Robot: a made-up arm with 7 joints.
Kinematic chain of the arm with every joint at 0, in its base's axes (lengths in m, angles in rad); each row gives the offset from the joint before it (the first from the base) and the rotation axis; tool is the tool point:
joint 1: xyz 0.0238 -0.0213 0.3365 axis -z
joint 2: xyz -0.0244 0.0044 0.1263 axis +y
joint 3: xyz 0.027 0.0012 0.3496 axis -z
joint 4: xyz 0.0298 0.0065 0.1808 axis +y
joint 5: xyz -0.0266 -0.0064 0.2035 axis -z
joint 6: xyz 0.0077 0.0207 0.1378 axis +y
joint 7: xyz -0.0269 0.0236 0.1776 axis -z
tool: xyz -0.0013 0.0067 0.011
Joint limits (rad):
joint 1: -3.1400..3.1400
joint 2: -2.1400..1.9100
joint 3: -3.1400..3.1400
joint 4: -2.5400..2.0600
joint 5: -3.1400..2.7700
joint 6: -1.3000..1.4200
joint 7: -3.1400..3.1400
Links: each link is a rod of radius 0.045 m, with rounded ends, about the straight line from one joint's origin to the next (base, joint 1, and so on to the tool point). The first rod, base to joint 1, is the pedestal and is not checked.
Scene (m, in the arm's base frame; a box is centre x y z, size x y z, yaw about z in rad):
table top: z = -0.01
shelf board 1: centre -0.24 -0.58 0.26 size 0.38 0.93 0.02 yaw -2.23
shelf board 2: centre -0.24 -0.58 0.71 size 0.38 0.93 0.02 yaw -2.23
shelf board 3: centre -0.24 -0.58 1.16 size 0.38 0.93 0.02 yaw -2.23
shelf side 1: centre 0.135 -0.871 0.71 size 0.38 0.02 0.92 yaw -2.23
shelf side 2: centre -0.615 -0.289 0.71 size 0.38 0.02 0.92 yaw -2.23
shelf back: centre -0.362 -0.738 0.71 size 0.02 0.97 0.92 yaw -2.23
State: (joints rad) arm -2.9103 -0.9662 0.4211 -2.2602 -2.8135 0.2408 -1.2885
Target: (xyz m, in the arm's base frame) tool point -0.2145 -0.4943 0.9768
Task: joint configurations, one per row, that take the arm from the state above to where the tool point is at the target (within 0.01 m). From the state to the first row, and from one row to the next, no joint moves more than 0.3 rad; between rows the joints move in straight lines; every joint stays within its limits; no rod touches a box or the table.
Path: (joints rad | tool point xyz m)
1: -2.8268 -0.7288 0.5136 -2.0946 -2.8951 0.3534 -1.2704 | 0.3539 -0.3056 0.3912
2: -2.7433 -0.4914 0.6061 -1.9291 -2.9768 0.4661 -1.2522 | 0.3521 -0.3997 0.5267
3: -2.6598 -0.2539 0.6986 -1.7635 -3.0584 0.5787 -1.2341 | 0.2895 -0.4650 0.6859
4: -2.5763 -0.0165 0.7912 -1.5979 -3.1400 0.6913 -1.2160 | 0.1690 -0.4822 0.8451
5: -2.4310 -0.0388 0.9248 -1.5702 -3.0517 0.4869 -1.2444 | 0.0378 -0.5302 0.8849
6: -2.2858 -0.0610 1.0585 -1.5425 -2.9634 0.2824 -1.2727 | -0.0957 -0.5323 0.9298
7: -2.1406 -0.0833 1.1922 -1.5148 -2.8750 0.0779 -1.3011 | -0.2145 -0.4943 0.9768

